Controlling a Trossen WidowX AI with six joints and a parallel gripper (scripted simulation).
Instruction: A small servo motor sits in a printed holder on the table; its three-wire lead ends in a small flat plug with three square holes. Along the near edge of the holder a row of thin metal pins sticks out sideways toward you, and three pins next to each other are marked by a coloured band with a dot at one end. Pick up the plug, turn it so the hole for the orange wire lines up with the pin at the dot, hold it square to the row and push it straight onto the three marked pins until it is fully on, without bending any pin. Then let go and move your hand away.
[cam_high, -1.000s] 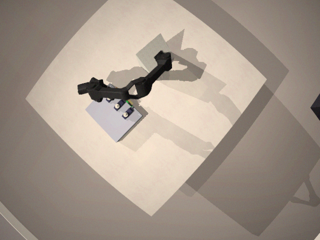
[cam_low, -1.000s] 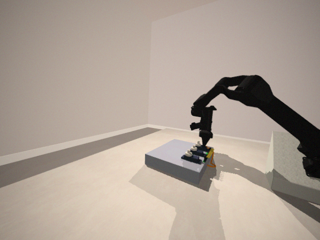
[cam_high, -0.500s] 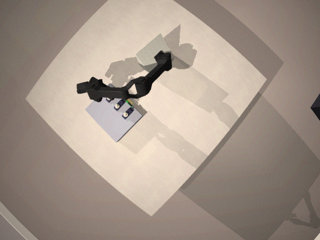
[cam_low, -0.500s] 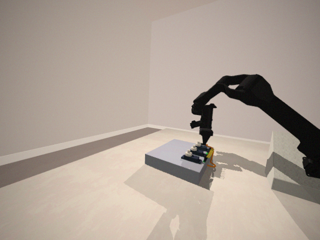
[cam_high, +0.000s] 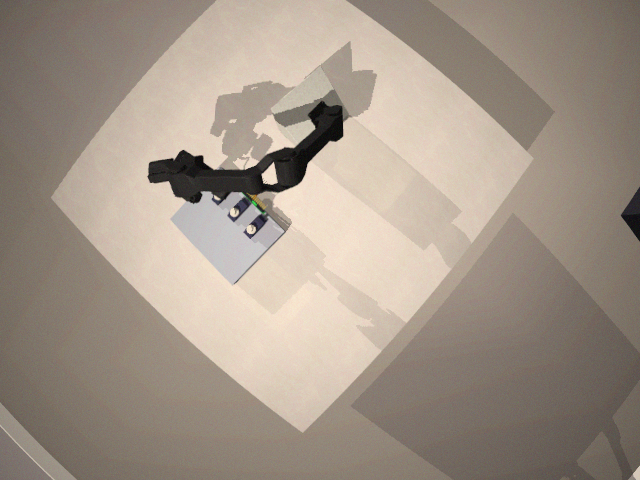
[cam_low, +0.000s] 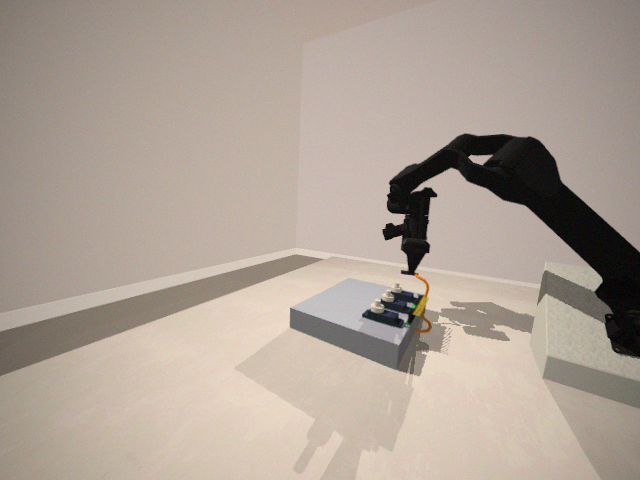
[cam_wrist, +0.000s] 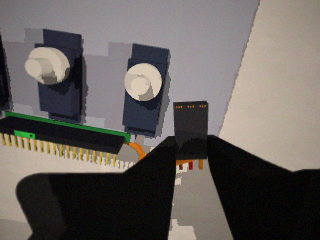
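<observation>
Right now the green band is 14 cm to the left of my gripper tip, 4 cm below it and 4 cm behind it. Also, from my gripper tip: grey-blue holder: 12 cm ahead, 11 cm to the left, 8 cm below.
</observation>
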